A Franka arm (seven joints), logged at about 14 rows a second.
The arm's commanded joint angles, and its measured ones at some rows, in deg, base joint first. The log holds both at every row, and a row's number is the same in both.
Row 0, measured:
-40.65 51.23 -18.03 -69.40 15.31 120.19 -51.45
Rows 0 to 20, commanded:
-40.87 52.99 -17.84 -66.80 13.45 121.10 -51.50
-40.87 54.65 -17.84 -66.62 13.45 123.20 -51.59
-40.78 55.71 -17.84 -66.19 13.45 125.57 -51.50
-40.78 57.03 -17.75 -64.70 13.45 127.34 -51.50
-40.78 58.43 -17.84 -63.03 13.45 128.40 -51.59
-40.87 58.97 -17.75 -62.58 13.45 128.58 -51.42
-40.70 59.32 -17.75 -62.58 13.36 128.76 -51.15
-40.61 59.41 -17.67 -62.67 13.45 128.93 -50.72
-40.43 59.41 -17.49 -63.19 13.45 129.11 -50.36
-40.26 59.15 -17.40 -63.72 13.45 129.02 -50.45
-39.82 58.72 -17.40 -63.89 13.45 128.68 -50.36
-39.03 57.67 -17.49 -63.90 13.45 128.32 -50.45
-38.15 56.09 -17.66 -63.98 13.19 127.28 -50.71
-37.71 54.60 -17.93 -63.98 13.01 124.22 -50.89
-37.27 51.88 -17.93 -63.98 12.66 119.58 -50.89
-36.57 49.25 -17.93 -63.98 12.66 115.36 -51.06
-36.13 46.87 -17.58 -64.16 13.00 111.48 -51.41
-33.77 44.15 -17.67 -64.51 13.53 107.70 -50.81
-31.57 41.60 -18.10 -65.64 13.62 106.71 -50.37
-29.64 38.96 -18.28 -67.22 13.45 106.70 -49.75
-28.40 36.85 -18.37 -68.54 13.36 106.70 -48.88
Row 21, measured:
-31.77 42.61 -17.82 -62.76 13.72 106.80 -50.30
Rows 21 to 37, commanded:
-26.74 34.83 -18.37 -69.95 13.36 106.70 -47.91
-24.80 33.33 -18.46 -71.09 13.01 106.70 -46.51
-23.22 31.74 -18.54 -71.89 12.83 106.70 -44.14
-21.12 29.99 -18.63 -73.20 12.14 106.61 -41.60
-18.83 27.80 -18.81 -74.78 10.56 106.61 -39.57
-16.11 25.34 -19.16 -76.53 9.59 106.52 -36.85
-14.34 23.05 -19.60 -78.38 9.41 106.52 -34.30
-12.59 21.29 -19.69 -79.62 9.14 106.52 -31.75
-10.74 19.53 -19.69 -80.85 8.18 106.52 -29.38
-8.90 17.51 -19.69 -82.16 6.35 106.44 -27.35
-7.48 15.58 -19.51 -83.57 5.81 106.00 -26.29
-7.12 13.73 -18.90 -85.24 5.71 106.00 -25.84
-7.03 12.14 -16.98 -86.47 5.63 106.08 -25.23
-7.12 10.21 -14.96 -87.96 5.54 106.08 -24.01
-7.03 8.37 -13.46 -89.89 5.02 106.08 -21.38
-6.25 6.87 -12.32 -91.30 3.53 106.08 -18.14
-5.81 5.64 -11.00 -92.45 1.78 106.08 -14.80
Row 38, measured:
-6.95 10.56 -13.06 -87.01 4.87 105.63 -20.20
